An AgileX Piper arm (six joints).
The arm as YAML. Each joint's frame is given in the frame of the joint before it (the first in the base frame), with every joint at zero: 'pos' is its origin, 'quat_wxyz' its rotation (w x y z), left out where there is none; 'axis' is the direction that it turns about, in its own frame. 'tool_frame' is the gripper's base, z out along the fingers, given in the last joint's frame.
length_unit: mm
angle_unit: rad
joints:
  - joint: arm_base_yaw
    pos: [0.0, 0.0, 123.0]
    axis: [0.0, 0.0, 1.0]
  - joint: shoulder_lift
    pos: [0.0, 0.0, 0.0]
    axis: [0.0, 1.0, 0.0]
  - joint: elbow
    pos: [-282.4, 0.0, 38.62]
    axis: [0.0, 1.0, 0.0]
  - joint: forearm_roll
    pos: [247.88, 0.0, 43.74]
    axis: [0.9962, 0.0, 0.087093]
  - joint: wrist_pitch
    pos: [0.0, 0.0, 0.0]
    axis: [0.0, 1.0, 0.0]
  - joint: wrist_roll
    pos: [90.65, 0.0, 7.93]
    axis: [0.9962, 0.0, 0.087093]
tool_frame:
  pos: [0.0, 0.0, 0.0]
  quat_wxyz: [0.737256, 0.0, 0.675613, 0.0]
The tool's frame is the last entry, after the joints.
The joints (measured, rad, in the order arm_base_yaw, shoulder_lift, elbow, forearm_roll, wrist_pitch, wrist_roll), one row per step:
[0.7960, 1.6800, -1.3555, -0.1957, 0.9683, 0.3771]
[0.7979, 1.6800, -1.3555, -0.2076, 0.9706, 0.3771]
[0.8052, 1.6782, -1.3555, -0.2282, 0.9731, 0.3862]
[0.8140, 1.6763, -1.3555, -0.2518, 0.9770, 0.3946]
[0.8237, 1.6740, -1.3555, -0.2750, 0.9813, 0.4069]
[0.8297, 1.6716, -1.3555, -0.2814, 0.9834, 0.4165]
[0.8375, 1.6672, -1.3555, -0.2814, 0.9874, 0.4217]
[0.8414, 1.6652, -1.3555, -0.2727, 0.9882, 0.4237]
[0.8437, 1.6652, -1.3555, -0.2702, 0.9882, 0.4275]
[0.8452, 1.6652, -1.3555, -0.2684, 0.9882, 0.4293]
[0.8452, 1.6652, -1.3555, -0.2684, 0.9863, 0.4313]
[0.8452, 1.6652, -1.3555, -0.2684, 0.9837, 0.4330]
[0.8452, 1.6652, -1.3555, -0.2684, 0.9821, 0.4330]
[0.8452, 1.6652, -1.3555, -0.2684, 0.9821, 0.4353]
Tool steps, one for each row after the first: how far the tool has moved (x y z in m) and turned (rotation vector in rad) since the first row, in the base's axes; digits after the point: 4 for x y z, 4 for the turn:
[0.0001, -0.0003, 0.0001, -0.0098, -0.0068, 0.0042]
[-0.0009, 0.0002, 0.0010, -0.0208, -0.0196, 0.0075]
[-0.0021, 0.0009, 0.0019, -0.0349, -0.0340, 0.0132]
[-0.0036, 0.0017, 0.0031, -0.0469, -0.0480, 0.0159]
[-0.0050, 0.0025, 0.0040, -0.0471, -0.0519, 0.0141]
[-0.0076, 0.0036, 0.0054, -0.0447, -0.0519, 0.0160]
[-0.0093, 0.0047, 0.0059, -0.0373, -0.0463, 0.0159]
[-0.0100, 0.0053, 0.0058, -0.0341, -0.0440, 0.0142]
[-0.0105, 0.0058, 0.0058, -0.0322, -0.0425, 0.0136]
[-0.0104, 0.0059, 0.0058, -0.0300, -0.0434, 0.0122]
[-0.0102, 0.0061, 0.0059, -0.0274, -0.0447, 0.0113]
[-0.0102, 0.0062, 0.0060, -0.0261, -0.0457, 0.0117]
[-0.0102, 0.0062, 0.0060, -0.0252, -0.0453, 0.0096]

